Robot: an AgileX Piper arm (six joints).
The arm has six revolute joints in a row. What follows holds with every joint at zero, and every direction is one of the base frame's.
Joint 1 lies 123.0 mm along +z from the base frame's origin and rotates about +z.
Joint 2 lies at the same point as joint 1 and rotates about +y.
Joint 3 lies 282.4 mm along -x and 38.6 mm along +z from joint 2 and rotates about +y.
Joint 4 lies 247.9 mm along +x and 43.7 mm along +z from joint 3 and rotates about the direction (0.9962, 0, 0.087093).
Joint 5 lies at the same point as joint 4 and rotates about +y.
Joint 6 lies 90.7 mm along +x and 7.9 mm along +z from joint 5 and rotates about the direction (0.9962, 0, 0.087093).
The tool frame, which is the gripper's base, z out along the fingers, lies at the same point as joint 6; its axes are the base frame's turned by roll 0.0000, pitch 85.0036 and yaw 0.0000 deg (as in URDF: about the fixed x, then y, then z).
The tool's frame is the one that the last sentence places.
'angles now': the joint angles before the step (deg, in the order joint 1, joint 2, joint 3, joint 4, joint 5, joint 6). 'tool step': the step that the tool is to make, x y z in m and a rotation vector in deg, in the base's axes. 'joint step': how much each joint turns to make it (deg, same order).
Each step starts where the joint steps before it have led.
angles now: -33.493, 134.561, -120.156, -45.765, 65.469, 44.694
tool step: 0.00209, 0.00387, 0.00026, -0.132, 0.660, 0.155
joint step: 0.580, -0.001, 0.003, -0.397, 0.690, 0.002
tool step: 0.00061, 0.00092, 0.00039, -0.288, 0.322, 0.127
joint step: 0.180, 0.002, -0.004, -0.402, 0.168, -0.001
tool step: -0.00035, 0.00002, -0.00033, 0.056, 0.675, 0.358
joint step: 0.001, 0.000, 0.090, -0.121, 0.131, -0.628
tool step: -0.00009, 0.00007, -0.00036, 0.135, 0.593, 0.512
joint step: 0.000, -0.002, 0.076, 0.009, -0.001, -0.747
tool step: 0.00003, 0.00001, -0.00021, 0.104, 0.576, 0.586
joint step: 0.000, 0.001, 0.043, 0.001, -0.052, -0.799
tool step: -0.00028, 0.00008, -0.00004, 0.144, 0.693, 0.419
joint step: 0.000, 0.000, 0.002, -0.001, 0.183, -0.800
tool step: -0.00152, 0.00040, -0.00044, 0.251, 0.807, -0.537
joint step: 0.000, -0.002, 0.077, -0.069, 0.920, -0.163
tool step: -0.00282, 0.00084, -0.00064, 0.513, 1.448, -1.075
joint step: 0.000, 0.001, 0.092, -0.063, 1.776, -0.275
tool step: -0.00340, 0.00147, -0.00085, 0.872, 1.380, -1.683
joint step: 0.000, 0.001, 0.065, 0.275, 2.282, 0.000
